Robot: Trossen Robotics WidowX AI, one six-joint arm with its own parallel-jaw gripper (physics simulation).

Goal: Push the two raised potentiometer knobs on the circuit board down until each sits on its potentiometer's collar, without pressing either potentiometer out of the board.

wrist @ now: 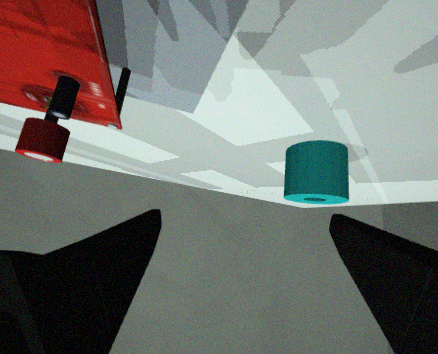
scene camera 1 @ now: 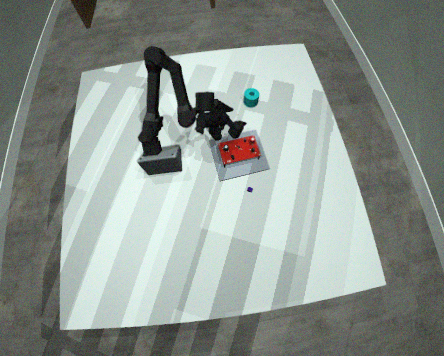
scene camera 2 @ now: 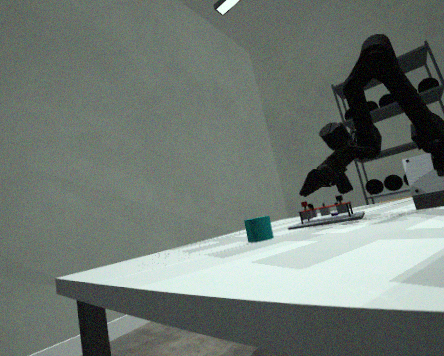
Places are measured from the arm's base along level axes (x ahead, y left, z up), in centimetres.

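Pixels of known places: gripper, fingertip midpoint: (wrist: 245, 219) (scene camera 1: 239, 116) (scene camera 2: 301, 195); arm's base, link origin: (scene camera 1: 152, 153).
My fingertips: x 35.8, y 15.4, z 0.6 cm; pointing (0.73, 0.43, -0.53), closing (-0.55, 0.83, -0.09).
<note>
For each thing: its top centre in the pictures, then the offset to it from my fingertips. "pt": a spot on its surface instead.
- red circuit board, top centre: (scene camera 2: 322, 197) (scene camera 1: 239, 145) dx -0.6, dy -12.9, dz -1.9 cm
- red knob, top centre: (wrist: 39, 156) (scene camera 2: 303, 201) dx +4.9, dy -9.9, dz -1.9 cm
- dark knob, top centre: (scene camera 2: 338, 195) (scene camera 1: 226, 146) dx -6.1, dy -12.9, dz -2.2 cm
- small black cylinder, surface spot: (wrist: 65, 97) pt dx +1.6, dy -9.0, dz -4.1 cm
- teal cylinder, top centre: (wrist: 314, 199) (scene camera 2: 256, 218) (scene camera 1: 251, 93) dx +6.8, dy +15.5, dz -4.0 cm
- small purple cube, top centre: (scene camera 1: 250, 189) dx +3.2, dy -29.3, dz -8.5 cm
The red circuit board (scene camera 1: 242, 156) (scene camera 2: 325, 206) (wrist: 40, 45) stands on short legs over a grey plate (scene camera 1: 230, 173) (scene camera 2: 355, 217) (wrist: 170, 65). A red knob (scene camera 2: 304, 204) (wrist: 44, 139) stands raised on a dark shaft near one board corner. A dark knob (scene camera 1: 226, 147) (scene camera 2: 339, 198) stands raised toward the board's other end. A small black cylinder (wrist: 65, 97) stands beside the red knob. My gripper (scene camera 1: 226, 135) (scene camera 2: 324, 192) (wrist: 245, 219) is open and empty, tilted, above the board's back edge in scene camera 1, apart from both knobs. How far each knob is from its collar is too small to tell.
A teal cylinder (scene camera 1: 251, 98) (scene camera 2: 258, 229) (wrist: 316, 171) with a central hole stands on the white table behind the board. A small purple cube (scene camera 1: 250, 189) lies in front of the plate. The arm's base (scene camera 1: 167, 162) is left of the board. A shelf rack (scene camera 2: 415, 59) stands behind.
</note>
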